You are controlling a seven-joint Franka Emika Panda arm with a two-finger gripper.
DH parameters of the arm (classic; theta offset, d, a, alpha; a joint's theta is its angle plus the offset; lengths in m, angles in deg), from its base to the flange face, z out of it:
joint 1: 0 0.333 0 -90
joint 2: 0 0 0 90
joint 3: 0 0.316 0.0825 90
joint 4: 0 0 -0.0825 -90
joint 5: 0 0.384 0 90
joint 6: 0 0 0.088 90
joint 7: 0 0.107 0 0
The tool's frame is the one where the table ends.
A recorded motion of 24 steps. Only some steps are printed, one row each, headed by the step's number.
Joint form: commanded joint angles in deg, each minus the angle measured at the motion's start. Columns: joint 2, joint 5, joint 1, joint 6, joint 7, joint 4, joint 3.
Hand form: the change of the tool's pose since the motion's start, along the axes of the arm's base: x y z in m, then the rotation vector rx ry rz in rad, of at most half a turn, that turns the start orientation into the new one. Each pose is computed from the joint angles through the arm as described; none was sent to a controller.
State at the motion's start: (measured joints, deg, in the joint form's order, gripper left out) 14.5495 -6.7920 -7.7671 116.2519 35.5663 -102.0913 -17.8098
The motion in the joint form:
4: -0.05 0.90 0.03 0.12 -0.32 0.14 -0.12
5: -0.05 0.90 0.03 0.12 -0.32 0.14 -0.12
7: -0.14 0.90 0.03 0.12 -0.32 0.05 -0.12
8: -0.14 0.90 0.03 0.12 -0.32 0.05 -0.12
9: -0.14 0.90 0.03 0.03 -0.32 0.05 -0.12
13: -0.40 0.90 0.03 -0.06 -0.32 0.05 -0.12
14: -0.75 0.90 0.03 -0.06 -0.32 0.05 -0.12
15: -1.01 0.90 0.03 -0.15 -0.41 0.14 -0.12
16: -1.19 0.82 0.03 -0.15 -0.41 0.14 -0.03
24: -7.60 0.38 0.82 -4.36 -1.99 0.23 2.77
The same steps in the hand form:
4: 0.0006 -0.0002 0.0018 0.0105 -0.0105 -0.0023
5: 0.0006 -0.0002 0.0018 0.0105 -0.0105 -0.0023
7: 0.0001 -0.0001 0.0020 0.0109 -0.0106 -0.0024
8: 0.0001 -0.0001 0.0020 0.0109 -0.0106 -0.0024
9: 0.0000 0.0000 0.0019 0.0115 -0.0092 -0.0027
13: -0.0006 0.0001 0.0044 0.0115 -0.0122 -0.0029
14: -0.0012 0.0002 0.0081 0.0107 -0.0183 -0.0029
15: -0.0015 0.0002 0.0114 0.0101 -0.0225 -0.0015
16: -0.0014 0.0010 0.0132 0.0090 -0.0251 0.0007
24: -0.0081 0.0379 0.0718 0.0240 -0.0633 0.0817

